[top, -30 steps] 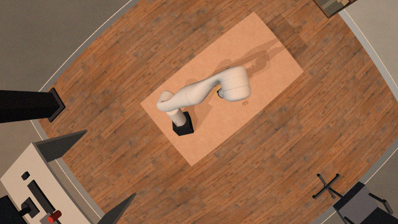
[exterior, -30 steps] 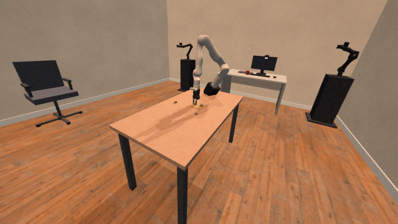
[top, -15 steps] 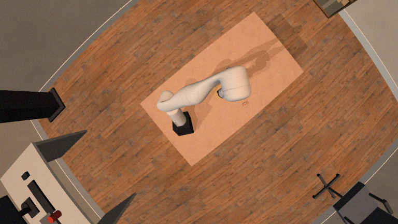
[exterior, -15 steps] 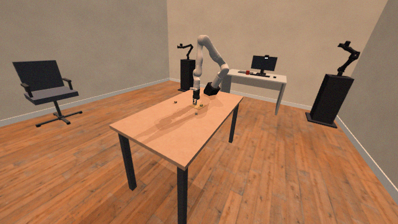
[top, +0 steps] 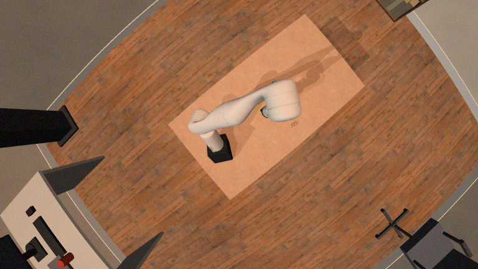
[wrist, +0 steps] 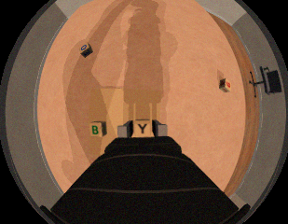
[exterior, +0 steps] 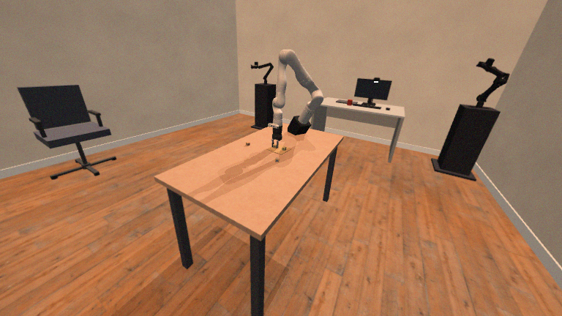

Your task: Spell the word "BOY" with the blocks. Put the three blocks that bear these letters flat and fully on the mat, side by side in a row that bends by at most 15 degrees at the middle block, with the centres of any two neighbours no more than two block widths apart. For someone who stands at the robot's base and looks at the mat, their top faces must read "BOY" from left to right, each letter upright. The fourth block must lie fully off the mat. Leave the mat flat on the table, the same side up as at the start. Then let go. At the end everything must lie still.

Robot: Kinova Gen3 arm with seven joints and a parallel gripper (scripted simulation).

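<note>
My gripper is now 4 cm to the right of the mat and 2 cm above it.
</note>
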